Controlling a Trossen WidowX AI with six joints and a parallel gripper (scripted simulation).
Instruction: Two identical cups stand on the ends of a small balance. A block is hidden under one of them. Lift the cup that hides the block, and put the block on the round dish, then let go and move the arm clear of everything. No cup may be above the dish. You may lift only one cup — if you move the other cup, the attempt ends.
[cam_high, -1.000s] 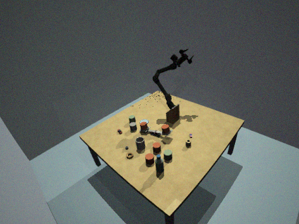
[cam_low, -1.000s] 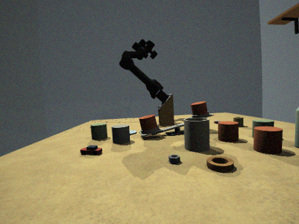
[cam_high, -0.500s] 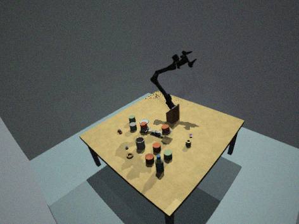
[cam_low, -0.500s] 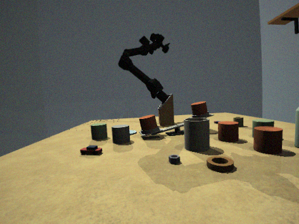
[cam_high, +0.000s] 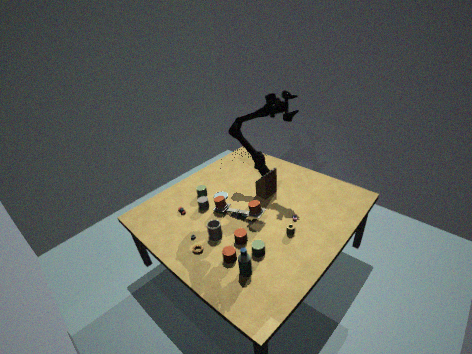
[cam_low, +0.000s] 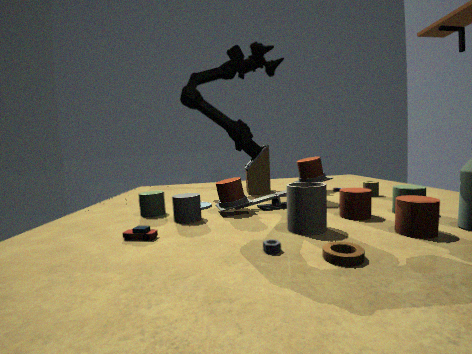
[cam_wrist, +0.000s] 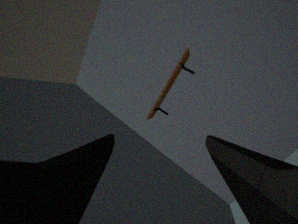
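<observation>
My gripper tip is now 59 cm above the pale green block, 44 cm short of it and 32 cm to the left of it. Round my gripper tip: bottle 77 cm ahead, 52 cm below, 11 cm to the left; then grey cylinder 59 cm below, 47 cm ahead, 43 cm to the right; then light blue round dish 63 cm below, 42 cm to the right, 32 cm ahead.
</observation>
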